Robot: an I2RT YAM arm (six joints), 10 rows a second.
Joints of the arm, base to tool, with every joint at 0 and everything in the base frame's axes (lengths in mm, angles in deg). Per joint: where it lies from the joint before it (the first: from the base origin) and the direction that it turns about. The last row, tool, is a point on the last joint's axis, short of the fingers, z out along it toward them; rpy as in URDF.
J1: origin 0.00 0.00 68.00 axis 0 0 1
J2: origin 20.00 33.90 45.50 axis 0 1 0
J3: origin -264.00 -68.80 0.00 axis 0 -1 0
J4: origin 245.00 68.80 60.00 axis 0 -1 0
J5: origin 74.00 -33.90 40.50 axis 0 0 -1
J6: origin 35.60 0.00 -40.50 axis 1 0 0
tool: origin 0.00 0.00 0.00 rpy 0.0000 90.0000 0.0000
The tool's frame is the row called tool.
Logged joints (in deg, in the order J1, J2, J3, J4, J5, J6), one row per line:
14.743, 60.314, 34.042, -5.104, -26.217, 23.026
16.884, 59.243, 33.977, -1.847, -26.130, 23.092
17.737, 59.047, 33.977, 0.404, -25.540, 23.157
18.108, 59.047, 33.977, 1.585, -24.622, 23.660
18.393, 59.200, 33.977, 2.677, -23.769, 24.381
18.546, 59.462, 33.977, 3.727, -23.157, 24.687
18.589, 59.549, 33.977, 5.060, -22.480, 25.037
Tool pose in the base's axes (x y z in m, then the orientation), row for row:
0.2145, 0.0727, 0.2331, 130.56, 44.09, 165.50
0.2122, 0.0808, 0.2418, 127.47, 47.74, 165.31
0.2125, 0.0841, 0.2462, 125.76, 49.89, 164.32
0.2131, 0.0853, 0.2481, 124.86, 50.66, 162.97
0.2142, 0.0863, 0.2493, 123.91, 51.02, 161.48
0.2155, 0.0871, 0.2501, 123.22, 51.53, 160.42
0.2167, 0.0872, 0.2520, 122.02, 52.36, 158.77
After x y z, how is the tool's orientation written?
As angles about the fixed x, y, z axes (roll, pitch, yaw), in degrees.
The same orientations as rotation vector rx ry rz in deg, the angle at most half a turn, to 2 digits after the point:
-7.21, 124.68, 49.79
-10.49, 120.55, 51.17
-11.50, 118.13, 51.26
-11.00, 117.09, 50.95
-10.18, 116.33, 50.82
-9.77, 115.60, 50.58
-9.25, 114.40, 50.28

